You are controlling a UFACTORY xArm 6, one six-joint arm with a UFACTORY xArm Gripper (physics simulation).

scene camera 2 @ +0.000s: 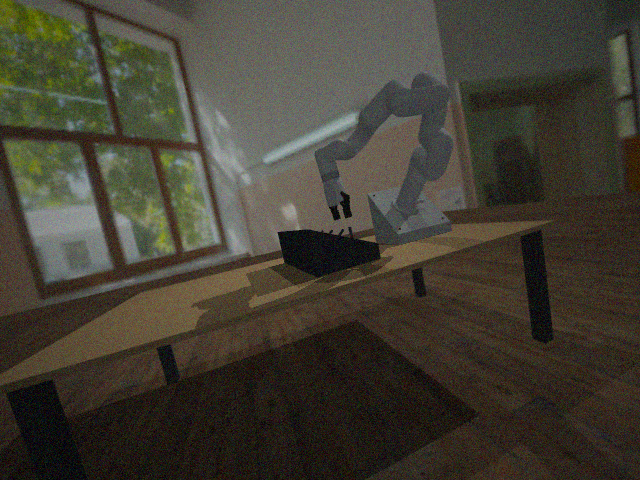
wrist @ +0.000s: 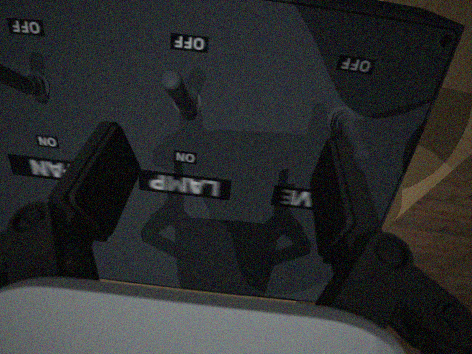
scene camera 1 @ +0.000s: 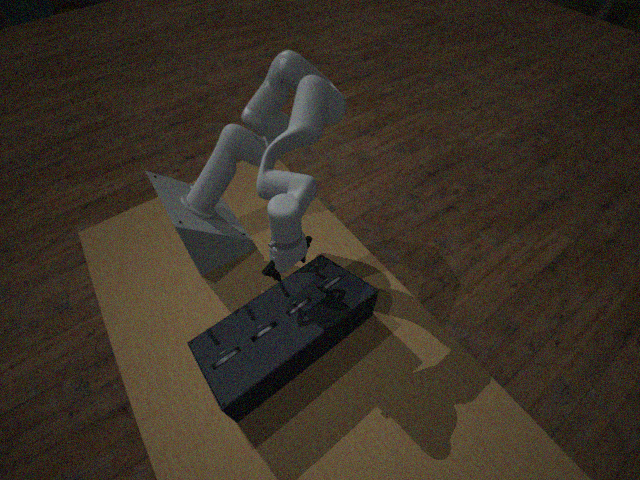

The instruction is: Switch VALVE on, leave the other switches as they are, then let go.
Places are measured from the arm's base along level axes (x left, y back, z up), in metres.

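Pixels of known places: gripper, fingertip midpoint: (scene camera 2: pixel 342 218) (wrist: pixel 222 152) (scene camera 1: pixel 289 268); arm's base, origin of the base link: (scene camera 2: pixel 404 205) (scene camera 1: pixel 198 207).
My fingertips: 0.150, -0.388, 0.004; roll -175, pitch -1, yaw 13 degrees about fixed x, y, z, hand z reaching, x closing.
Ahead of a thing's pixels: the offset from my fingertips to its middle, as dx, dy, dz. "*": to the spot under its first point. Level surfaces: height alone.
A dark switch box @(-0.082, -0.105, -0.111) (scene camera 1: pixel 268 356) (scene camera 2: pixel 310 253) (wrist: pixel 250 100) stands on the table. In the wrist view, the VALVE switch @(+0.087, -0.009, -0.057) (wrist: pixel 340 116) is at the right; its lever is mostly hidden behind the right finger, and none of it shows over its OFF label. Its name label @(+0.096, -0.078, -0.055) (wrist: pixel 295 197) is partly covered by that finger. The LAMP switch @(-0.034, -0.012, -0.062) (wrist: pixel 181 95) has its lever tilted toward OFF. The FAN switch @(* -0.144, -0.041, -0.076) (wrist: pixel 37 86) is cut off at the left edge. My gripper (scene camera 1: pixel 288 266) (scene camera 2: pixel 342 217) (wrist: pixel 222 152) is open and empty above the box, its fingers around the area between LAMP and VALVE.
The wooden table @(dz -0.172) (scene camera 1: pixel 113 310) (scene camera 2: pixel 129 315) carries the box and the arm's grey wedge-shaped base (scene camera 1: pixel 222 248) (scene camera 2: pixel 382 222) behind it. Other upright levers stand along the box, such as one lever @(-0.153, -0.028, -0.062) (scene camera 1: pixel 250 312) near its back edge. Arm shadows fall across the box and table.
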